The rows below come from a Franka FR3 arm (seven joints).
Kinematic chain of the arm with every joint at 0, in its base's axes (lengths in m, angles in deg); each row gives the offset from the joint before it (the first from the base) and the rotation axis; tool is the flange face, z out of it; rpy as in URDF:
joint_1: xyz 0 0 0.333 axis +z
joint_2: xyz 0 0 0 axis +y
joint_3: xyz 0 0 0.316 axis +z
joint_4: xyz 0.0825 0 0 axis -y
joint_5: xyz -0.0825 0 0.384 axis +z
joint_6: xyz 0 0 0 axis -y
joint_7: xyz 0.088 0 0 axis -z
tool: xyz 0 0 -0.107 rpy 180 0 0
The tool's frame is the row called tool.
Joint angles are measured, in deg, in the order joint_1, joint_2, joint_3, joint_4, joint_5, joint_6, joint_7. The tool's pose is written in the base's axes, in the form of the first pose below.
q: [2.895, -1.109, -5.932, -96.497, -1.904, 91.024, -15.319]
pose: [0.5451, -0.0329, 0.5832], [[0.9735, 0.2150, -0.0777], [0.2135, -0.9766, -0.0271], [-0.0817, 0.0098, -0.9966]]
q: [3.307, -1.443, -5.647, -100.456, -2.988, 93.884, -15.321]
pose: [0.5441, -0.0280, 0.5579], [[0.9685, 0.2316, -0.0913], [0.2282, -0.9725, -0.0459], [-0.0994, 0.0236, -0.9948]]
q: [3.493, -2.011, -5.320, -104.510, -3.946, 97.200, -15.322]
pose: [0.5414, -0.0244, 0.5346], [[0.9645, 0.2468, -0.0940], [0.2417, -0.9684, -0.0621], [-0.1064, 0.0372, -0.9936]]
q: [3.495, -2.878, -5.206, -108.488, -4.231, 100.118, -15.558]
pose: [0.5356, -0.0234, 0.5140], [[0.9614, 0.2575, -0.0972], [0.2520, -0.9655, -0.0652], [-0.1106, 0.0382, -0.9931]]
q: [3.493, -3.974, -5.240, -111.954, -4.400, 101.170, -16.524]
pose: [0.5255, -0.0237, 0.4973], [[0.9536, 0.2761, -0.1200], [0.2699, -0.9607, -0.0654], [-0.1333, 0.0300, -0.9906]]
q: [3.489, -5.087, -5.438, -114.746, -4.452, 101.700, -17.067]
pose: [0.5155, -0.0254, 0.4854], [[0.9487, 0.2835, -0.1401], [0.2772, -0.9587, -0.0630], [-0.1522, 0.0210, -0.9881]]
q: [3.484, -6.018, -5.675, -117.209, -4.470, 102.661, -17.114]
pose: [0.5074, -0.0273, 0.4751], [[0.9476, 0.2819, -0.1501], [0.2759, -0.9593, -0.0602], [-0.1610, 0.0156, -0.9868]]
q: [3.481, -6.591, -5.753, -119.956, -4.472, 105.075, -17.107]
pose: [0.5021, -0.0273, 0.4611], [[0.9478, 0.2834, -0.1460], [0.2777, -0.9589, -0.0583], [-0.1565, 0.0147, -0.9876]]
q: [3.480, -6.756, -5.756, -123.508, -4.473, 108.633, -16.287]
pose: [0.4963, -0.0263, 0.4388], [[0.9511, 0.2739, -0.1428], [0.2684, -0.9616, -0.0567], [-0.1529, 0.0156, -0.9881]]
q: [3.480, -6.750, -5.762, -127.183, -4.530, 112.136, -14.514]
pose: [0.4888, -0.0253, 0.4144], [[0.9575, 0.2489, -0.1457], [0.2432, -0.9684, -0.0558], [-0.1550, 0.0180, -0.9877]]
